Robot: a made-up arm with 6 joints. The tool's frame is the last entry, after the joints.
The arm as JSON. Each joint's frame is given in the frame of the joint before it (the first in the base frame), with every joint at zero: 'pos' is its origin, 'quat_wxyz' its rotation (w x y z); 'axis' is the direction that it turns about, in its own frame. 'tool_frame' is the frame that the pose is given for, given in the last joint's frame.
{
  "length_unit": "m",
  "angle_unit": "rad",
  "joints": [
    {
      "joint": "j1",
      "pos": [
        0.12,
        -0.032,
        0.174
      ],
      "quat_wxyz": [
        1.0,
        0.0,
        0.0,
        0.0
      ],
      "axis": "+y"
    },
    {
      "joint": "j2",
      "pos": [
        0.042,
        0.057,
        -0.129
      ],
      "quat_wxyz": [
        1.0,
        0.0,
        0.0,
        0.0
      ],
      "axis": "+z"
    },
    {
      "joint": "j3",
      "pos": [
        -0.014,
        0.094,
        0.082
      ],
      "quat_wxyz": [
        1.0,
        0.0,
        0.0,
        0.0
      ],
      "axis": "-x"
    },
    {
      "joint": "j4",
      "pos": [
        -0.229,
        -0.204,
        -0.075
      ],
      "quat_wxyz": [
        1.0,
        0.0,
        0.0,
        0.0
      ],
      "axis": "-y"
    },
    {
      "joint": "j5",
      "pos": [
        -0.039,
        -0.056,
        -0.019
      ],
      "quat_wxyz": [
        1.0,
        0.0,
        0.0,
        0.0
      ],
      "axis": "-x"
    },
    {
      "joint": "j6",
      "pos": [
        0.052,
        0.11,
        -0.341
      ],
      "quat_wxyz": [
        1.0,
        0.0,
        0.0,
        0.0
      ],
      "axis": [
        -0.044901,
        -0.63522,
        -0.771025
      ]
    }
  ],
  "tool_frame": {
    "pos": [
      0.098,
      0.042,
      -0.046
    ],
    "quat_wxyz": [
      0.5,
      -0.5,
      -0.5,
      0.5
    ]
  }
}
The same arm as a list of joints. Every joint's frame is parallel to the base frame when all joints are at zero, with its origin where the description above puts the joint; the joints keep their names.
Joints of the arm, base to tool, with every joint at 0 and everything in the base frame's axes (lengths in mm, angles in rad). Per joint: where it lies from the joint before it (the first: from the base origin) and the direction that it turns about. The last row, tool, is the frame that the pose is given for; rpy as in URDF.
j1: origin 120 -32 174 axis +y
j2: origin 42 57 -129 axis +z
j3: origin -14 94 82 axis -x
j4: origin -229 -204 -75 axis -y
j5: origin -39 -56 -19 axis -x
j6: origin 52 110 -341 axis -0.044901 -0.63522 -0.771025
tool: origin 98 42 -46 rpy -1.5708 0 1.5708

